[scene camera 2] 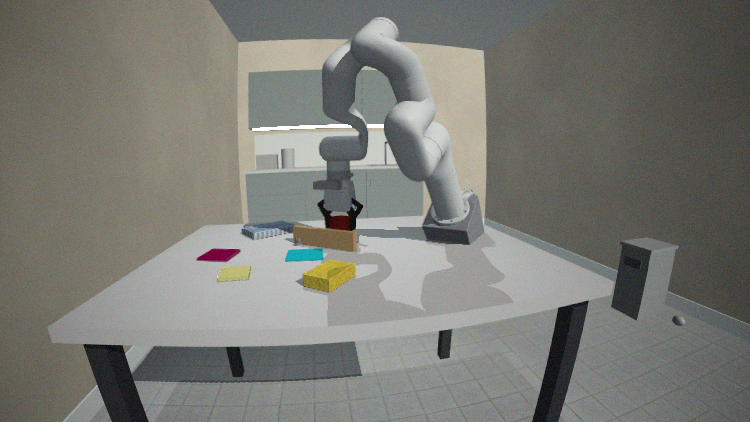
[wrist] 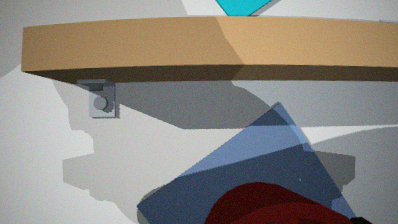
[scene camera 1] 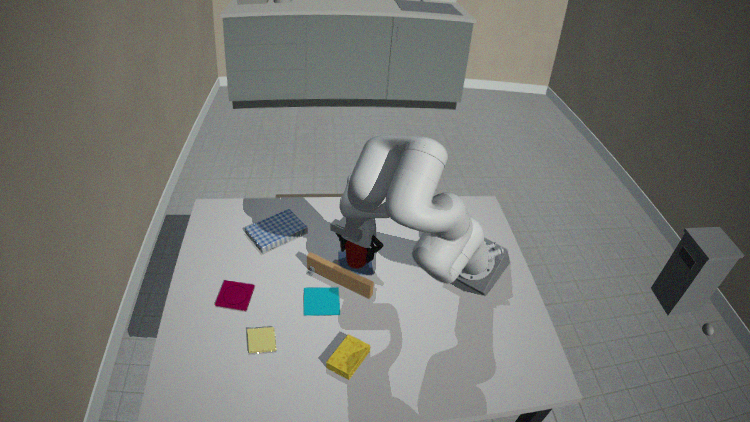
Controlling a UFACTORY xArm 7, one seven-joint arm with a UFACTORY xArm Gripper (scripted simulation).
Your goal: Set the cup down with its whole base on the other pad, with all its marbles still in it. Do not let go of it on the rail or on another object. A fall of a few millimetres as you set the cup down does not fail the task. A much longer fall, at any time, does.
Scene:
A yellow block shows in scene camera 2 and in scene camera 1; in the wrist view it is out of frame. The same spot on a wooden rail: (scene camera 1: 323, 267) is (scene camera 2: 308, 232). The same spot on the yellow block: (scene camera 2: 328, 276) is (scene camera 1: 348, 369).

